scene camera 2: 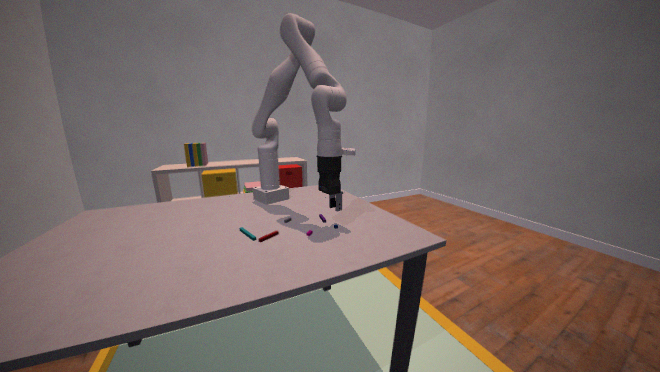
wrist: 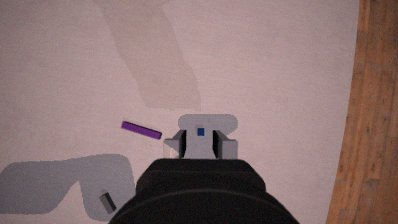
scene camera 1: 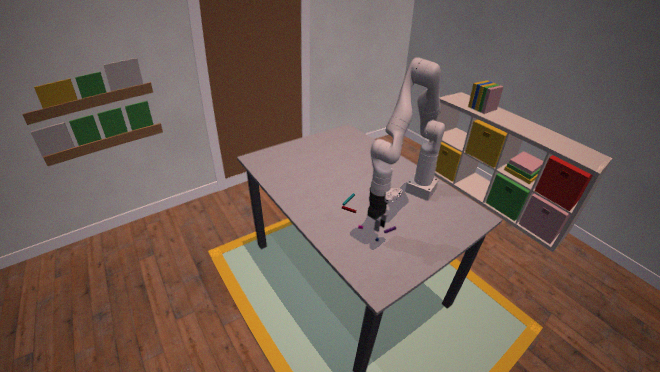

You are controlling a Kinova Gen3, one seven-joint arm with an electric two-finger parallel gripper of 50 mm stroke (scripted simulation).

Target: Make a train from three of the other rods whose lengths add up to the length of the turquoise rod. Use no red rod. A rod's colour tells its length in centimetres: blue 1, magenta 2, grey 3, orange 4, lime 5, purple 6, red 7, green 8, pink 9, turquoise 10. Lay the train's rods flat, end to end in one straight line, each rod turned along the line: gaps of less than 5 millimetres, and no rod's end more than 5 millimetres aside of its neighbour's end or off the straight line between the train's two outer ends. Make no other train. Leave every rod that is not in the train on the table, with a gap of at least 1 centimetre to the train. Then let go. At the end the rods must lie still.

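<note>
I can see my gripper (scene camera 2: pixel 335 208), and the wrist view (wrist: pixel 199 139) gives me a sight of the gripper as well.
</note>
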